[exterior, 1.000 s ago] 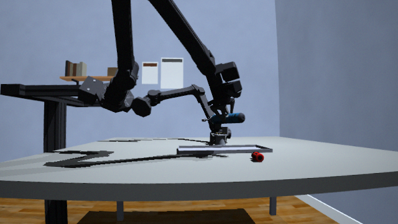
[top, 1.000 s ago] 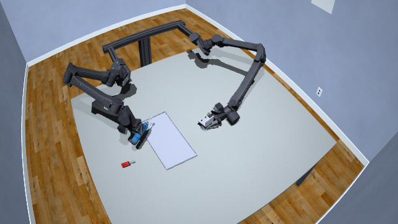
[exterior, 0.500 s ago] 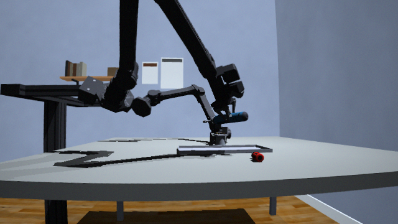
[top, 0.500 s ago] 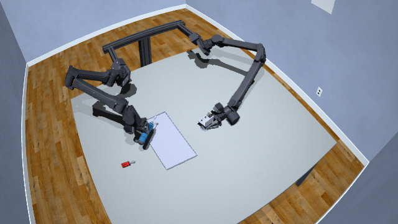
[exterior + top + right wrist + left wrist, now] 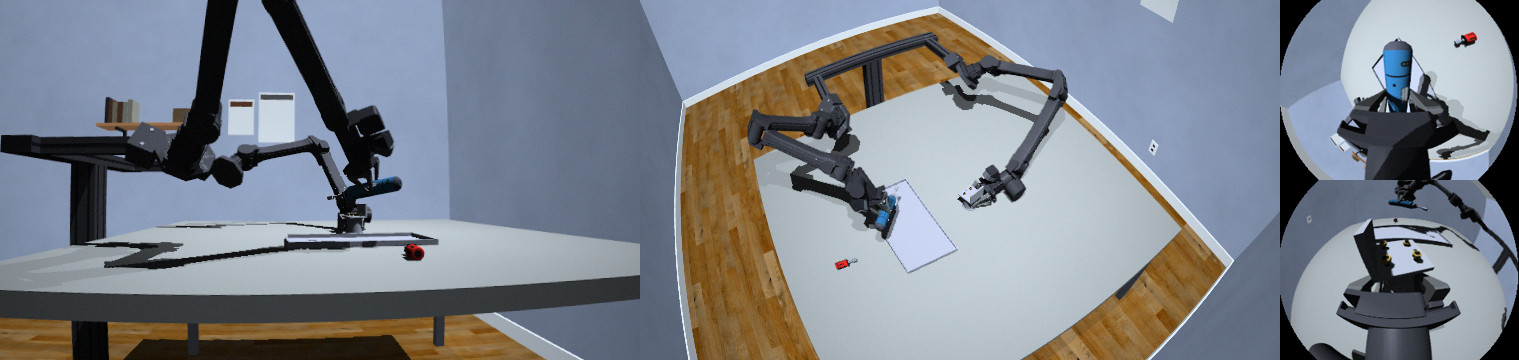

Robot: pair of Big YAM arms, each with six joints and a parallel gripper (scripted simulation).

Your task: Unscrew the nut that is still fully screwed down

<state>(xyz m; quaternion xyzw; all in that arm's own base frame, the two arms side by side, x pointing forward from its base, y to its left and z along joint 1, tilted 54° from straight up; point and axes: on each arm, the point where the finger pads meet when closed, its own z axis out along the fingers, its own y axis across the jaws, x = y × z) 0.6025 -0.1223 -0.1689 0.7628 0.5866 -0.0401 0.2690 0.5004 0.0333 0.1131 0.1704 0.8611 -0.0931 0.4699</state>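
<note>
Now: left hand 5 cm below the bracket. Also, from my left hand: red tool (59 cm to the right, 3 cm ahead, 1 cm below).
</note>
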